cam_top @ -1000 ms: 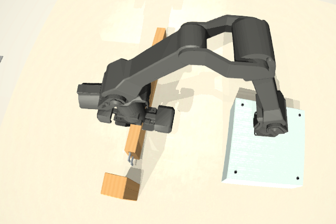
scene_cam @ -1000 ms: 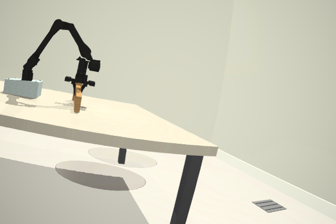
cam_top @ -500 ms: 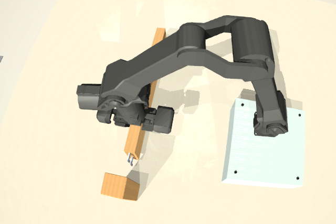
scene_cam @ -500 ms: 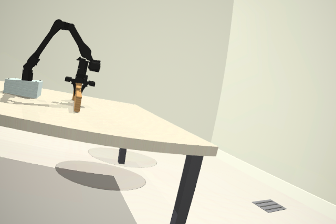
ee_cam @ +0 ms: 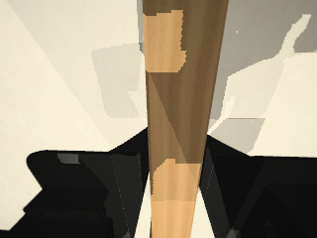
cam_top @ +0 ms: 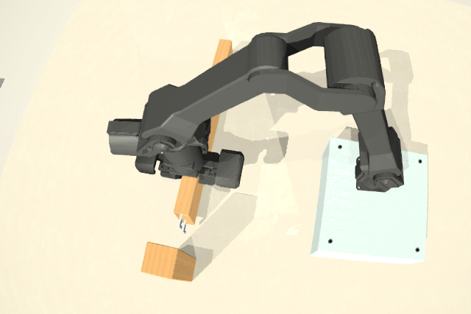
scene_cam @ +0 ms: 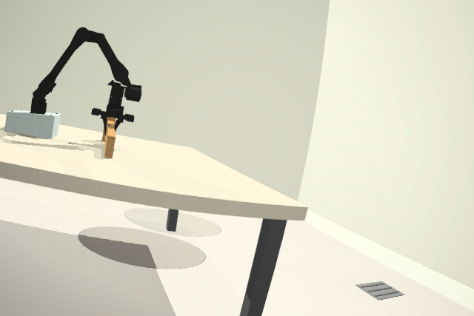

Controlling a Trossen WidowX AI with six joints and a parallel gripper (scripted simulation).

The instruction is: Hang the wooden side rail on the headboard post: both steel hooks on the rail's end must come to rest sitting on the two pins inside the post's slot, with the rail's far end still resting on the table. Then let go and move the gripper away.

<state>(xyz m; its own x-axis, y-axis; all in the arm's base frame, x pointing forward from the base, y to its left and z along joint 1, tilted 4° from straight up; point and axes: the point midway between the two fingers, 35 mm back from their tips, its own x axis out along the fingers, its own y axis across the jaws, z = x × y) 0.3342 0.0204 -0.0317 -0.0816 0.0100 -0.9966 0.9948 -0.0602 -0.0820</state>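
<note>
Right now my gripper tip is 1 cm short of the headboard post, 18 cm to the right of it and 4 cm below it.
</note>
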